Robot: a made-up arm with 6 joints.
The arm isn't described. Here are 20 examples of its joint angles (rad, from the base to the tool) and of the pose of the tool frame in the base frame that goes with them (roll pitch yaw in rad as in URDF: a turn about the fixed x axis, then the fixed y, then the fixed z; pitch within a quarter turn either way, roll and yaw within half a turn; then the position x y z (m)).
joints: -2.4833 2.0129 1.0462 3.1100 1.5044 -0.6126
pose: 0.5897 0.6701 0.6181 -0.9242 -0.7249 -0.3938
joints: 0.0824 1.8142 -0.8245 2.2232 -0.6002 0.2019
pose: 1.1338 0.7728 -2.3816 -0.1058 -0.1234 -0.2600
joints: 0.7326 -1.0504 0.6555 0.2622 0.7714 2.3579
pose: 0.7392 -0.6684 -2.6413 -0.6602 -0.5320 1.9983
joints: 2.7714 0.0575 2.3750 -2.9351 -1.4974 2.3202
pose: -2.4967 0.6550 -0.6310 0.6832 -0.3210 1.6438
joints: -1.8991 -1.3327 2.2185 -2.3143 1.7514 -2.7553
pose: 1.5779 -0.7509 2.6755 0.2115 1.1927 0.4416
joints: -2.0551 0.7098 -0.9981 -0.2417 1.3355 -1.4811
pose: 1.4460 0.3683 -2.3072 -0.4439 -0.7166 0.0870
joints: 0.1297 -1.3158 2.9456 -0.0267 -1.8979 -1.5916
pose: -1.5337 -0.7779 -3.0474 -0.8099 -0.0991 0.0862
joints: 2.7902 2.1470 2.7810 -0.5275 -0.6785 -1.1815
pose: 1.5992 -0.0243 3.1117 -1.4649 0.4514 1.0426
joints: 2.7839 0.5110 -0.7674 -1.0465 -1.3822 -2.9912
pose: -0.4170 0.3271 -1.4727 -0.8177 0.0745 0.2734
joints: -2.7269 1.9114 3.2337 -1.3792 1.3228 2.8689
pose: 0.0182 -0.2873 1.8615 -0.7724 -0.0753 1.4738
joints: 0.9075 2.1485 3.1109 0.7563 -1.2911 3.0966
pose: 2.7770 0.1739 0.1737 0.8823 0.8563 1.1571
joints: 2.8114 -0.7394 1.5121 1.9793 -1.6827 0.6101
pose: 0.0498 0.3418 0.9869 1.0322 -0.1083 1.6095
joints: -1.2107 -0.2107 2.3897 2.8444 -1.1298 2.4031
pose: -2.1046 0.5483 2.2464 -0.4309 0.9531 1.4206
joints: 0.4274 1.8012 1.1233 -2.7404 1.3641 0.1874
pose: 0.3902 0.9800 -1.9580 1.3767 0.5201 -0.1108
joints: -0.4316 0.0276 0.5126 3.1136 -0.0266 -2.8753
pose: -0.2379 -0.5116 -0.4325 1.0256 -0.4725 1.9706
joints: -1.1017 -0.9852 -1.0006 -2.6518 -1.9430 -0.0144
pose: 1.0077 -0.9747 1.1444 0.3281 -0.4006 1.3734
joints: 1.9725 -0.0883 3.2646 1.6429 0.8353 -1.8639
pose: -3.0535 0.0886 -2.0059 0.1830 -0.9124 0.8549
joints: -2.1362 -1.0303 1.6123 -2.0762 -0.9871 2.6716
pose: 2.7304 0.0911 0.1824 0.9093 1.0861 1.2196
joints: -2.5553 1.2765 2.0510 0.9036 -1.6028 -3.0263
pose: 2.3396 0.4830 2.6380 -1.2436 -0.5860 1.4914
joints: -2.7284 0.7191 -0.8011 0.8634 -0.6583 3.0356
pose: 0.1716 0.9444 1.3291 -0.6860 -0.1715 -0.0037
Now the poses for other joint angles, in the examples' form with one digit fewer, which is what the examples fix.
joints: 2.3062 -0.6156 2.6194 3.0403 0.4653 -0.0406
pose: 0.149 -0.369 -0.884 0.867 -0.975 0.967
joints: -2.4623 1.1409 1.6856 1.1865 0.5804 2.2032
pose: 2.489 -0.655 -1.766 -1.121 -1.071 1.700
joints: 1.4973 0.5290 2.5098 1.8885 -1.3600 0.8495
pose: -0.460 -0.070 -0.447 0.224 -0.181 1.957
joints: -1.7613 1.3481 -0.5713 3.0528 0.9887 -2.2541
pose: 2.285 0.235 1.304 -0.049 -0.355 -0.189
